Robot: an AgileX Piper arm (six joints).
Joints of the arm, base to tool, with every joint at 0 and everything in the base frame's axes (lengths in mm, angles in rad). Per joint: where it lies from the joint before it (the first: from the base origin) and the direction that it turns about. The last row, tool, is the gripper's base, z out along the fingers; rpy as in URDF.
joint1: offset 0 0 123 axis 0 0 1
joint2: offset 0 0 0 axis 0 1 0
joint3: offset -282.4 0 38.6 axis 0 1 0
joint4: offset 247.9 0 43.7 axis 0.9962 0 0.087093
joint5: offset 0 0 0 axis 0 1 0
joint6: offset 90.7 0 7.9 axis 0.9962 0 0.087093
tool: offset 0 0 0 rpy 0 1.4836 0
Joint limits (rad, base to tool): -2.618..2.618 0..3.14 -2.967..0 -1.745..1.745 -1.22..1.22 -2.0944..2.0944
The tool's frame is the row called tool.
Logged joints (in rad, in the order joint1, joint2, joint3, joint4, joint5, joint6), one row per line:
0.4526 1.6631 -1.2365 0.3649 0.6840 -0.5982
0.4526 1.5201 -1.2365 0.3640 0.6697 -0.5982
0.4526 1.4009 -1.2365 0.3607 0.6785 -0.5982
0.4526 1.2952 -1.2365 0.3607 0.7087 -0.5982
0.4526 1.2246 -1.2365 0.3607 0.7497 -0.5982
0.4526 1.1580 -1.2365 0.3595 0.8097 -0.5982
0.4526 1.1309 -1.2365 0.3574 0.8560 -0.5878
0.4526 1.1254 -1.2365 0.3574 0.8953 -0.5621
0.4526 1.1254 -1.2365 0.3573 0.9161 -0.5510
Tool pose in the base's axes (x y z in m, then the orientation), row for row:
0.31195 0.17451 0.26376 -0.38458 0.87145 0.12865 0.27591
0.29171 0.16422 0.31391 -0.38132 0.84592 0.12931 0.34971
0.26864 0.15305 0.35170 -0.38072 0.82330 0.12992 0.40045
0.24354 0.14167 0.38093 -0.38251 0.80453 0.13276 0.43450
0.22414 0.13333 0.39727 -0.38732 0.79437 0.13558 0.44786
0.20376 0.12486 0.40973 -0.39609 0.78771 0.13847 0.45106
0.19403 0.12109 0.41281 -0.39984 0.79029 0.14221 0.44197
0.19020 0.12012 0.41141 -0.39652 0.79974 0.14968 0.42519
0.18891 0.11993 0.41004 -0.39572 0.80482 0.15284 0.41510
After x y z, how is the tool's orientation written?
As a quaternion, x y z w.
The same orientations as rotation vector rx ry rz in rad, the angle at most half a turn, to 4 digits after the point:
-1.0333 2.3414 0.3457
-0.9879 2.1915 0.3350
-0.9629 2.0823 0.3286
-0.9524 2.0032 0.3306
-0.9586 1.9660 0.3356
-0.9789 1.9467 0.3422
-0.9922 1.9611 0.3529
-0.9915 1.9998 0.3743
-0.9941 2.0218 0.3840

